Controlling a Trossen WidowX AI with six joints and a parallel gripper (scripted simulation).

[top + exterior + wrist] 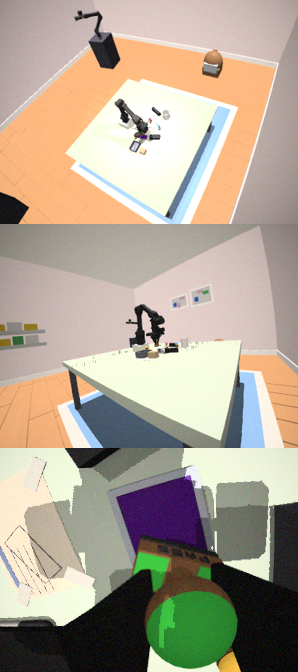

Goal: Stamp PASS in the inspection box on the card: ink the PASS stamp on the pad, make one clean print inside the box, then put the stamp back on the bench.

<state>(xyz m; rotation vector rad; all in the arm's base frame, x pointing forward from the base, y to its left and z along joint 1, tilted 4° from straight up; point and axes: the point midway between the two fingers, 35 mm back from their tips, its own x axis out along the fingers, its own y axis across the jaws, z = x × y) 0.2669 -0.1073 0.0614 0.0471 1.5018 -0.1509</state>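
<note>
Now: gripper tip 80 mm above the purple ink pad and 10 mm past it. The rest, counted from my gripper tip: yellow-knobbed stamp (90 mm behind, 60 mm below, 30 mm to the right); dark block (120 mm ahead, 60 mm below, 40 mm to the left); green-knobbed stamp (right at my gripper tip).
</note>
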